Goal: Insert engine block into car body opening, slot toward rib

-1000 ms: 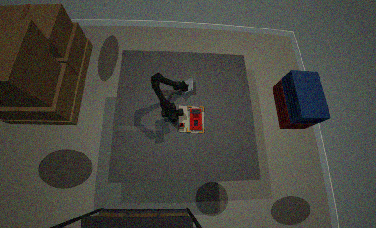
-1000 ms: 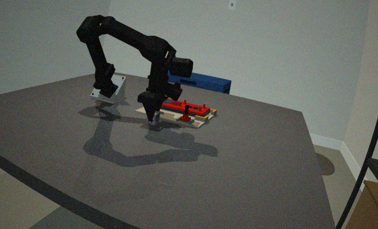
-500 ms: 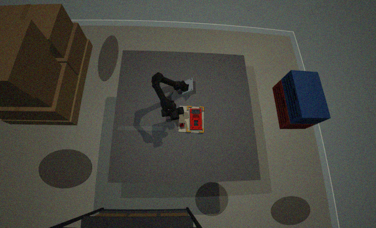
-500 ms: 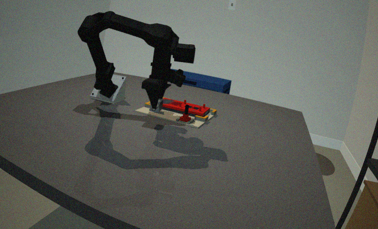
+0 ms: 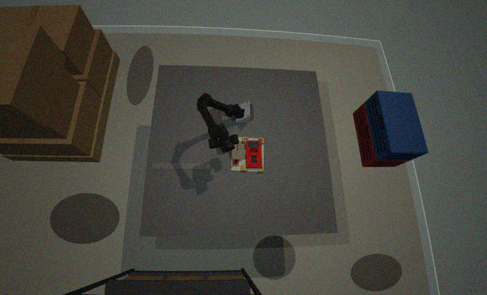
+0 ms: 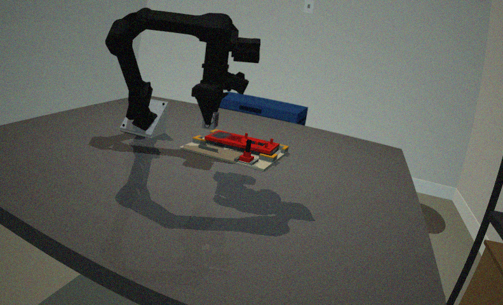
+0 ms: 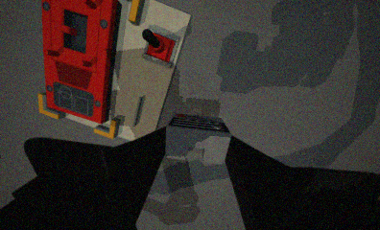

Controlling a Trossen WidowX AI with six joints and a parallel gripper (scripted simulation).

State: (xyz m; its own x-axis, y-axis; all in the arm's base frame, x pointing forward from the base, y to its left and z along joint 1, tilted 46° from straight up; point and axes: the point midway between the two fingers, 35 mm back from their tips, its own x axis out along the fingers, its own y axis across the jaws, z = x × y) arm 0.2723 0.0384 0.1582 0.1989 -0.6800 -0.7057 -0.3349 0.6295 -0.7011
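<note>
Right now my gripper tip is 100 mm to the right of the dark post, 70 mm short of it and 70 mm above it. The rest, counted from my gripper tip: grey engine block (10 mm above).
</note>
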